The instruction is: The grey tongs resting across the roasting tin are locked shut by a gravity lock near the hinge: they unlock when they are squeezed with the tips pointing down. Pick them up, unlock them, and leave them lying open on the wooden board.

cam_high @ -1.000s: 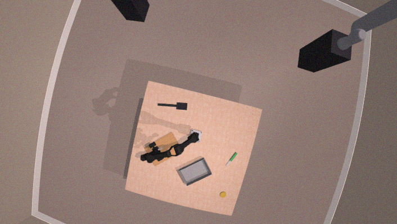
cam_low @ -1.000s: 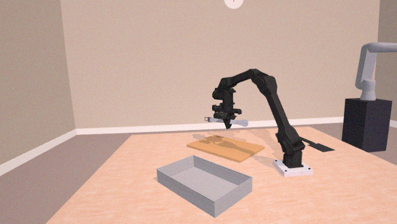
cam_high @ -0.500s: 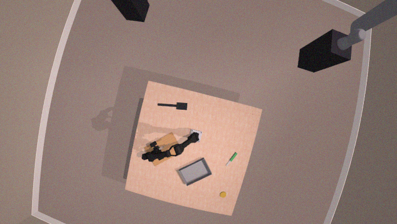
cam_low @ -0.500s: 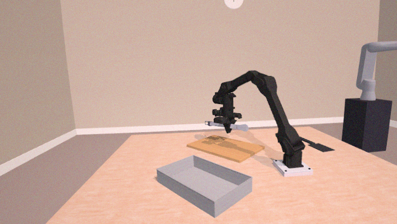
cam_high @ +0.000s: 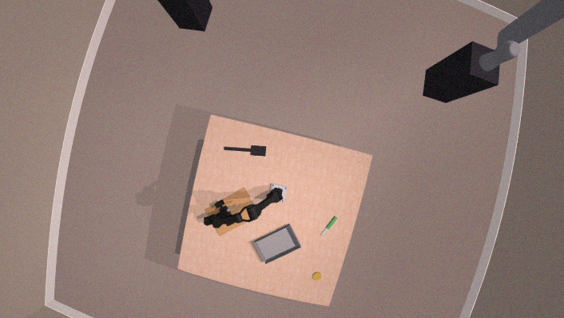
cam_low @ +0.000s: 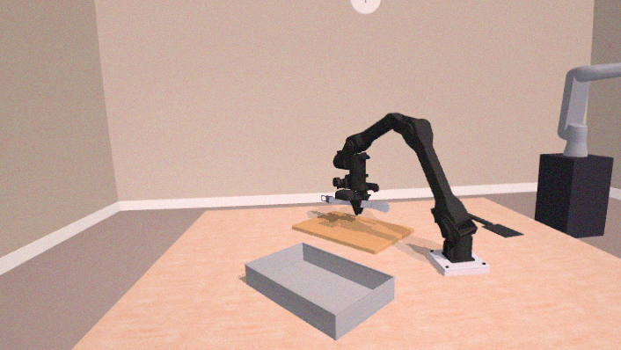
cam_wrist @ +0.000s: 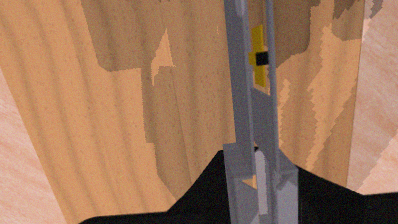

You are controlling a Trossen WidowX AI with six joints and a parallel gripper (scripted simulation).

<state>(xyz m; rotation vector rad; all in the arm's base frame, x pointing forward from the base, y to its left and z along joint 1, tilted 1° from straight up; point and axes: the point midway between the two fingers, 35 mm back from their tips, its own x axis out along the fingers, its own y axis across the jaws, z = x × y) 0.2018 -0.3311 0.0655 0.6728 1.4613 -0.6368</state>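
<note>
Right now the wooden board is 30 mm ahead of my gripper tip, 20 mm to the left of it and 40 mm below it. Also, from my gripper tip: grey roasting tin: 190 mm ahead, 410 mm to the left, 20 mm below; yellow lock: 30 mm ahead, 40 mm to the right, 40 mm above; black spatula: 460 mm behind, 40 mm to the left, 50 mm below.
</note>
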